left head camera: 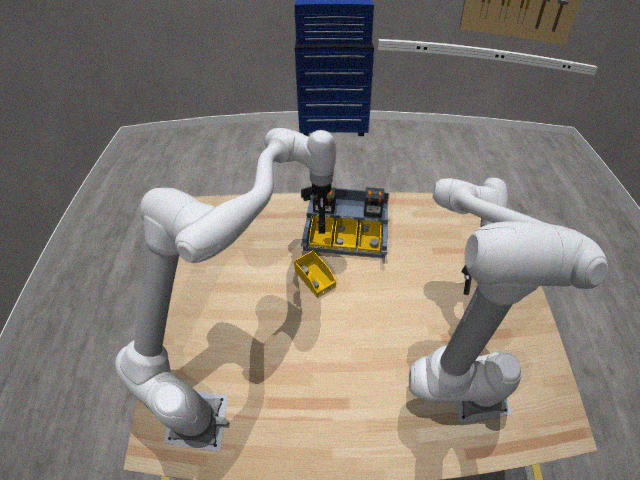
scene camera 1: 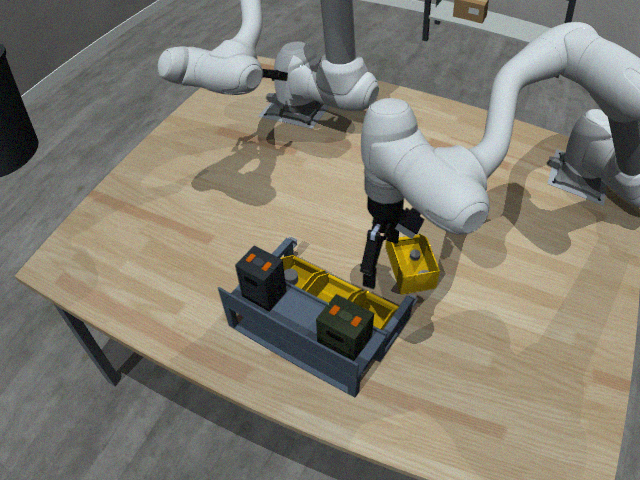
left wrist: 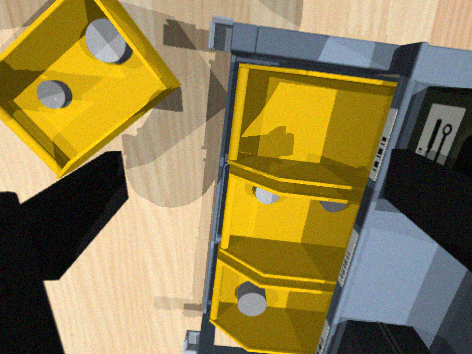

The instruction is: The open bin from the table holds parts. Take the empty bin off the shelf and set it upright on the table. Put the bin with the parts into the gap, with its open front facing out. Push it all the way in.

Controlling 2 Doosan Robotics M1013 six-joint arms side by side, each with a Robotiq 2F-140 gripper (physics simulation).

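Frame: origin at the left arm's base, x up, y ahead, z left, level; millimetres.
Seen in the pictures: left gripper, fingertip midpoint: (scene camera 1: 381, 263) (left wrist: 255, 174); left arm's base, link origin: (left head camera: 195, 419) (scene camera 1: 579, 176); right arm's base, link origin: (scene camera 1: 297, 106).
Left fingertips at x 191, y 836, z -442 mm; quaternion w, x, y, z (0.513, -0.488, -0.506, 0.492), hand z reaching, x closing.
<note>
Offsets run from my left fingertips to a thing's middle.
The yellow bin with two grey parts {dy -170, dx -154, dz +25 mm} (left head camera: 315, 273) (scene camera 1: 413, 266) (left wrist: 95, 85) stands upright on the table, askew in front of the shelf {dy +91, dx -110, dz -113 mm} (left head camera: 346, 252) (scene camera 1: 294, 346) (left wrist: 320, 42). Three yellow bins sit side by side in the shelf. The empty bin {dy +71, dx -148, dz +2 mm} (left head camera: 327, 240) (scene camera 1: 379, 310) (left wrist: 305, 110) is at the left end in the left head camera; the other two hold grey parts. My left gripper (left head camera: 321, 229) (scene camera 1: 369, 281) points down above the empty bin, open, its fingers wide apart in the left wrist view. My right gripper (left head camera: 466, 289) (scene camera 1: 281, 75) is away from the shelf and looks open, partly hidden by its arm.
A black box {dy +145, dx -28, dz -236 mm} (left head camera: 374, 202) (scene camera 1: 260, 279) and a green box {dy +172, dx -41, dz -7 mm} (left head camera: 330, 206) (scene camera 1: 344, 325) (left wrist: 442, 125) stand on the shelf's upper level, behind the bins. The green box is close to my left gripper. A blue drawer cabinet (left head camera: 334, 77) stands beyond the table.
</note>
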